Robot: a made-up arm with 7 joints. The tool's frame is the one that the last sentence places.
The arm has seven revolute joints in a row. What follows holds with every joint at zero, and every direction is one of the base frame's.
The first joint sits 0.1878 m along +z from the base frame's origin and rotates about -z.
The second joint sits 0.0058 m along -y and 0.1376 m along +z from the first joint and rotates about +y.
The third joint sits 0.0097 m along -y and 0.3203 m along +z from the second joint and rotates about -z.
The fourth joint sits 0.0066 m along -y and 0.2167 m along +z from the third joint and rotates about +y.
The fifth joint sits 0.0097 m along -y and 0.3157 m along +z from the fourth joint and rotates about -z.
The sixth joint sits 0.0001 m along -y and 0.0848 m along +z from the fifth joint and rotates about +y.
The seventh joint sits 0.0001 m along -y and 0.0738 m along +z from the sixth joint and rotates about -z.
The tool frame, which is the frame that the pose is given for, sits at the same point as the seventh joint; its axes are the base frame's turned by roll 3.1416, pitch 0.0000 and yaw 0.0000 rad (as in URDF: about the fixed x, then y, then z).
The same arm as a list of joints. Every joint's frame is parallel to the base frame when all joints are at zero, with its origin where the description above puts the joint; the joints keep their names.
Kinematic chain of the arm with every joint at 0, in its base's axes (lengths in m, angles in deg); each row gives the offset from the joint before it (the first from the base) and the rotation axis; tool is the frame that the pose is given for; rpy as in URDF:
joint 1: xyz 0 0 0.1878 axis -z
joint 2: xyz 0 -0.0058 0.1376 axis +y
joint 3: xyz 0 -0.0097 0.3203 axis -z
joint 4: xyz 0 -0.0066 0.2167 axis +y
joint 5: xyz 0 -0.0097 0.3157 axis -z
joint 6: xyz 0 -0.0001 0.0848 axis +y
joint 7: xyz 0 -0.0001 0.0738 axis -z
tool: xyz 0 0 0 rpy -180 0 0

